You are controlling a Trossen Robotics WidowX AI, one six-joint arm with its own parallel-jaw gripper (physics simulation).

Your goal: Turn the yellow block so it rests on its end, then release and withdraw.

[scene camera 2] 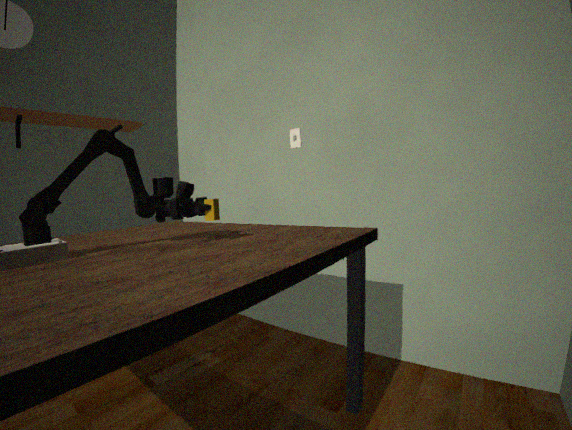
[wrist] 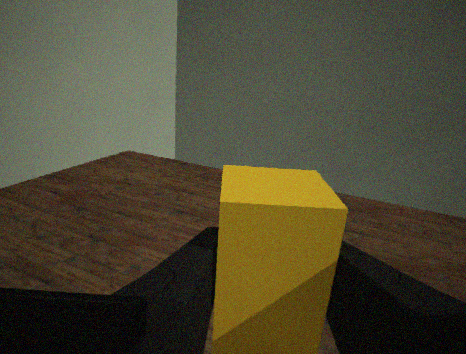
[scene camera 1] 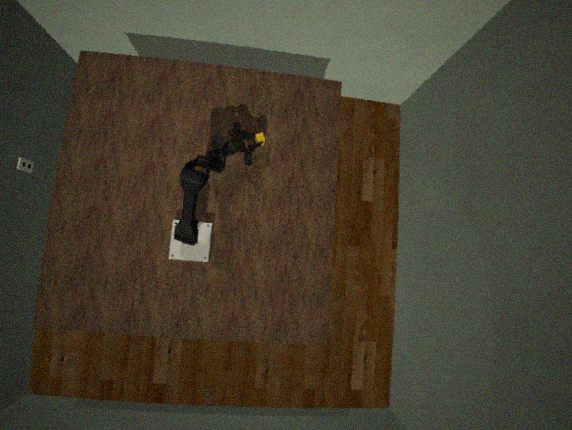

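Note:
The yellow block is upright, its long side close to vertical, with its small top face showing in the wrist view. My gripper is shut on it, one dark finger on each side, and points roughly level. In the second scene view the block's lower end is a little above the tabletop, apart from it. The lower part of the block is cut off in the wrist view.
The brown table lies below the arm, whose white base plate stands on it. The arm's shadow falls beneath the block. A wooden shelf is on the wall behind the arm.

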